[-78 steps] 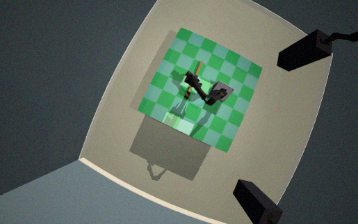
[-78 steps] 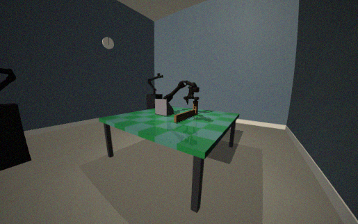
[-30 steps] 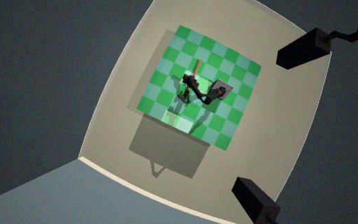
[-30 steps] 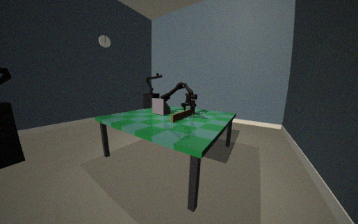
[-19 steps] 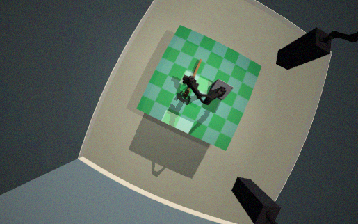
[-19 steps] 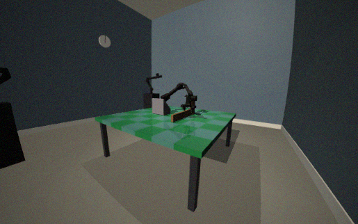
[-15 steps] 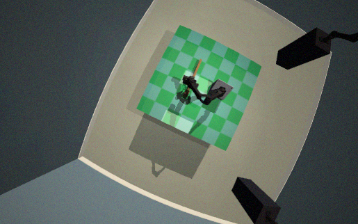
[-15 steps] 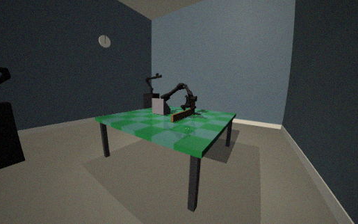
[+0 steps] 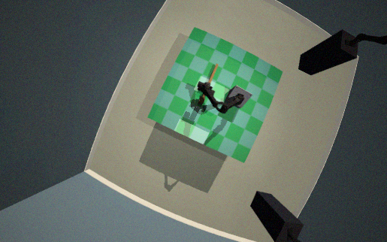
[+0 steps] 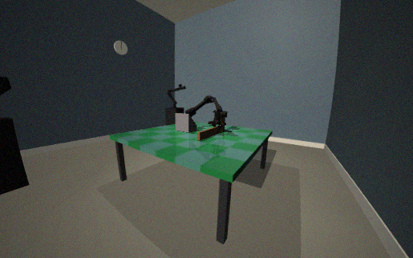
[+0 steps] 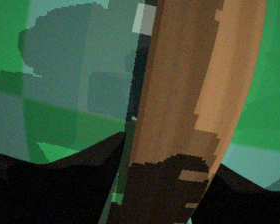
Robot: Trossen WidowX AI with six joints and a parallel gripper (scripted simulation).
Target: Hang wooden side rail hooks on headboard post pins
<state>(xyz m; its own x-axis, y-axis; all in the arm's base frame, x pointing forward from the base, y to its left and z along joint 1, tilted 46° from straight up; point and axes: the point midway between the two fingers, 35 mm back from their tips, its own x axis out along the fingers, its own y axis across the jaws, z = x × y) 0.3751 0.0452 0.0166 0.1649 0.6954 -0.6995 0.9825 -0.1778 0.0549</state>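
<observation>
My gripper tip is 1 cm short of the headboard post, 12 cm to the right of it and 6 cm below it.
</observation>
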